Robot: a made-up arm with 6 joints.
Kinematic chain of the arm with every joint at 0, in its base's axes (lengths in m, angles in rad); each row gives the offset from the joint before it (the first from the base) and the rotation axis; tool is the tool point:
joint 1: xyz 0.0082 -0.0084 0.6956 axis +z
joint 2: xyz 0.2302 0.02 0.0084 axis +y
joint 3: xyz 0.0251 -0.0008 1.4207 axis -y
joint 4: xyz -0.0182 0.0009 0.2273 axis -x
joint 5: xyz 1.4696 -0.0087 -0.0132 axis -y
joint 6: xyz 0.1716 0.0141 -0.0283 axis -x
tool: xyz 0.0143 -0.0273 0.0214
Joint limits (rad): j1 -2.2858..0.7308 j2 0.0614..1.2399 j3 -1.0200..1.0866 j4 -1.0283..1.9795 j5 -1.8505..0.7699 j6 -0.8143..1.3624
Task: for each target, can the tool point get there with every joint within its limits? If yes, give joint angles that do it. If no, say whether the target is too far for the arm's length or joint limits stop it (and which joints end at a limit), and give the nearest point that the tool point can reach.
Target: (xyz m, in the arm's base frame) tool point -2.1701 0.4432 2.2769
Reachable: no: joint limits stop it (at a limit: joint 1, joint 2, joint 6) | nearest point -1.2473 -1.1912 2.4090 | short by 1.882 m
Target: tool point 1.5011 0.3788 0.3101
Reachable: yes | joints 0.2076 0.5862 -0.8359 0.7513 0.3926 1.0567
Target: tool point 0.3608 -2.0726 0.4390
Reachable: yes | joints -1.4085 0.6871 -0.4546 -0.0310 0.4359 0.6455
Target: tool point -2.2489 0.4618 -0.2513
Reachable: no: joint limits stop it (at a limit: joint 1, joint 6) | nearest point -0.8682 -0.7370 -0.2513 | short by 1.829 m
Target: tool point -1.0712 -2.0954 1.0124
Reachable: yes | joints -2.0196 0.5766 -0.0722 0.5743 -0.8343 0.5169
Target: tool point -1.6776 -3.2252 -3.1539
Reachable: no: too far | nearest point -1.0582 -2.0432 -0.3572 | short by 3.099 m
